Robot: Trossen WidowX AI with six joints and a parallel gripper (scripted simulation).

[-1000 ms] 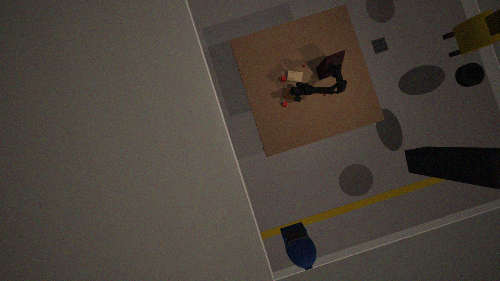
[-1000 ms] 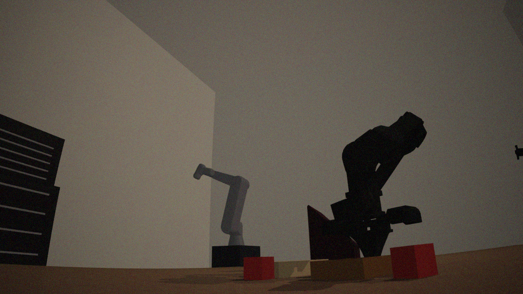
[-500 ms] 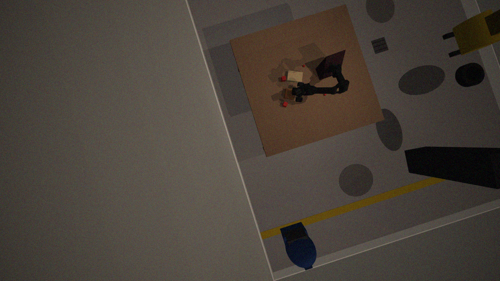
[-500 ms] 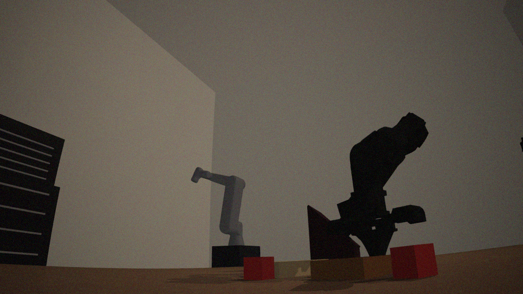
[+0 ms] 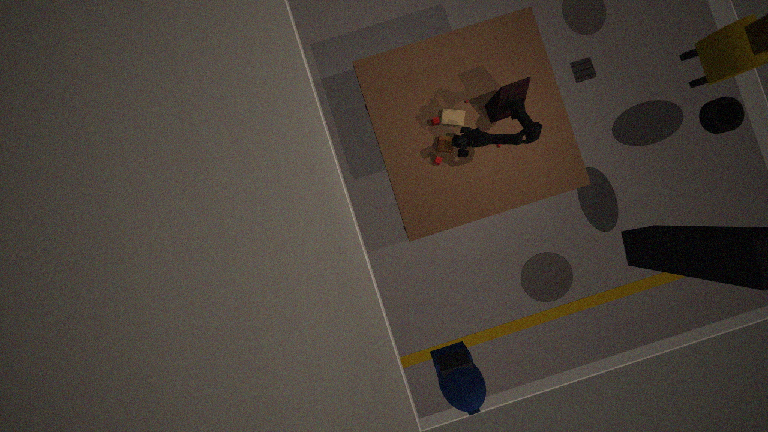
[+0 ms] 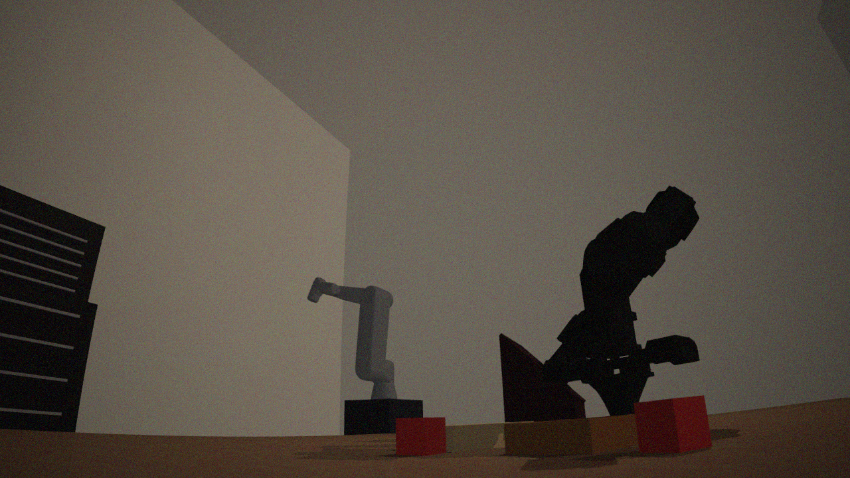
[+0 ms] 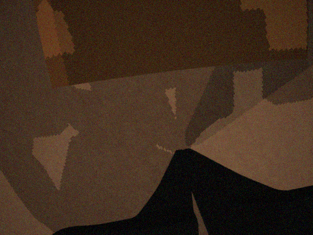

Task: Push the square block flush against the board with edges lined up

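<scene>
My gripper tip is now 200 mm to the left of the cream board, 10 mm below it and 10 mm short of it. The rest, counted from my gripper tip: orange-brown square block: 100 mm ahead, 30 mm to the right, 10 mm above.
</scene>
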